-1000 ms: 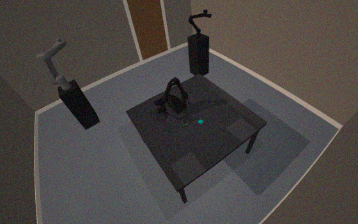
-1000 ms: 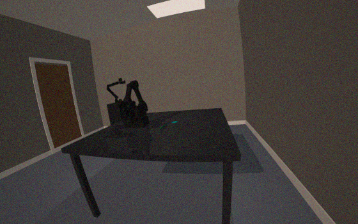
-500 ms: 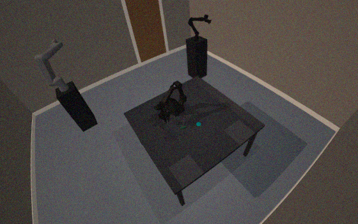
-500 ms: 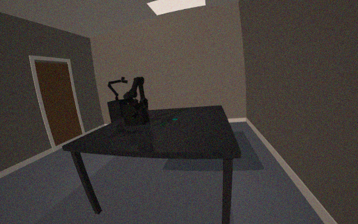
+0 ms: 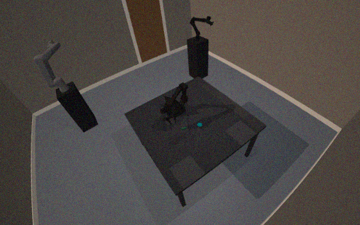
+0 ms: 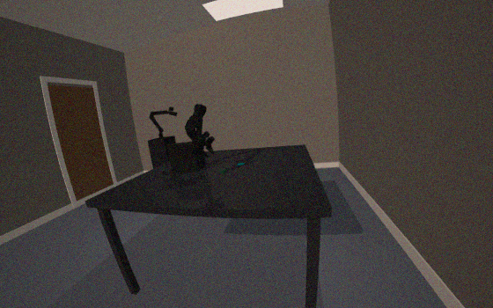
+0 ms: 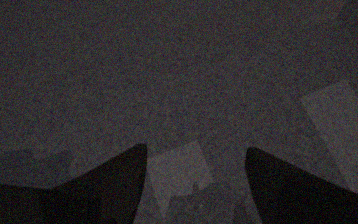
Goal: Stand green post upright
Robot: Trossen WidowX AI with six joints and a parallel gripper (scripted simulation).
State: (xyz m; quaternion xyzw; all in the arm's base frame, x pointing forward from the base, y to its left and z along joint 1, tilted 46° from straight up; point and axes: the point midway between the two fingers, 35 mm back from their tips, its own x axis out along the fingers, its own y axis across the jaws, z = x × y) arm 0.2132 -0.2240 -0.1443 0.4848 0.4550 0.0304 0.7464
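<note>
Now: gripper tip 3 cm short of the green post, 11 cm to the right of it and 13 cm above it. Round my gripper tip: cyan circle: 10 cm ahead, 29 cm to the left, 14 cm below.
</note>
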